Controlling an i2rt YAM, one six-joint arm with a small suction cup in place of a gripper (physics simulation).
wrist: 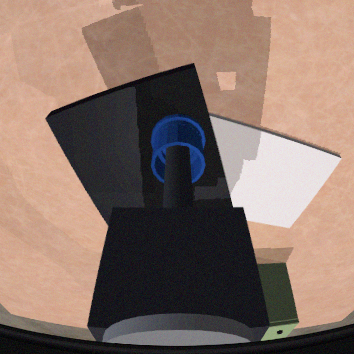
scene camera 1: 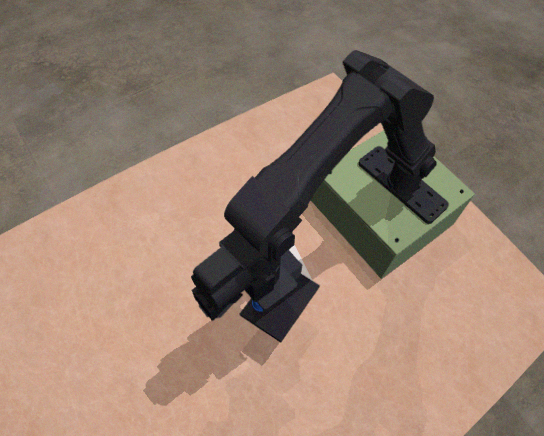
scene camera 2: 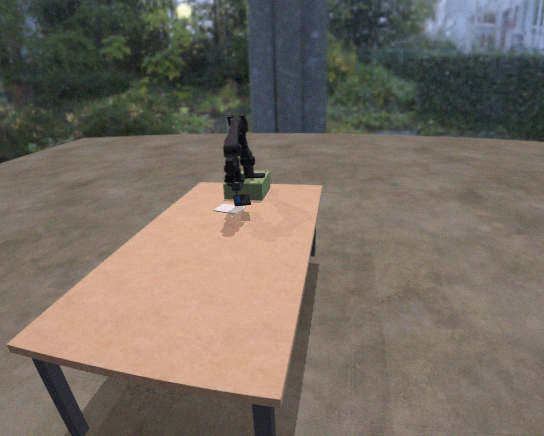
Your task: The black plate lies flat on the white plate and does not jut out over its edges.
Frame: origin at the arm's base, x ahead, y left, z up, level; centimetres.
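Seen in the pictures: hand, its tool point: (wrist: 177,130) (scene camera 2: 238,203); arm's base, origin of its link: (scene camera 1: 402,184) (scene camera 2: 249,176).
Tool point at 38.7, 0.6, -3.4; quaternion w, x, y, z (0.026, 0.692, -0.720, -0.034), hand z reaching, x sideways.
Observation:
Pixels of each thing's top centre, then the offset from my tool point to it, as dx, dy, dz. Level surfaces: height alone.
- black plate, centre of its top: (wrist: 152,191) (scene camera 1: 280,298) (scene camera 2: 241,198) -3.1, +1.6, +1.8
- white plate, centre of its top: (wrist: 257,182) (scene camera 1: 273,261) (scene camera 2: 229,208) -10.6, -7.5, -7.0
- table, height of its surface: dz -7.6
The black plate (scene camera 1: 285,320) (scene camera 2: 243,201) (wrist: 100,145) hangs on my blue suction cup (scene camera 1: 257,306) (scene camera 2: 237,199) (wrist: 178,132), raised above the table. The cup sits off the plate's middle, toward one side edge. The white plate (scene camera 1: 306,271) (scene camera 2: 223,208) (wrist: 290,175) lies flat on the table, below the black plate and to its right in the wrist view. The black plate hides part of it there and is turned relative to it. In scene camera 1 the arm and the black plate hide most of the white plate.
The green base block (scene camera 1: 350,225) (scene camera 2: 257,190) (wrist: 277,290) stands on the table (scene camera 1: 125,250) (scene camera 2: 200,280) (wrist: 40,200) behind the plates and carries the arm. Shadows of the arm and the black plate fall on the table and partly on the white plate.

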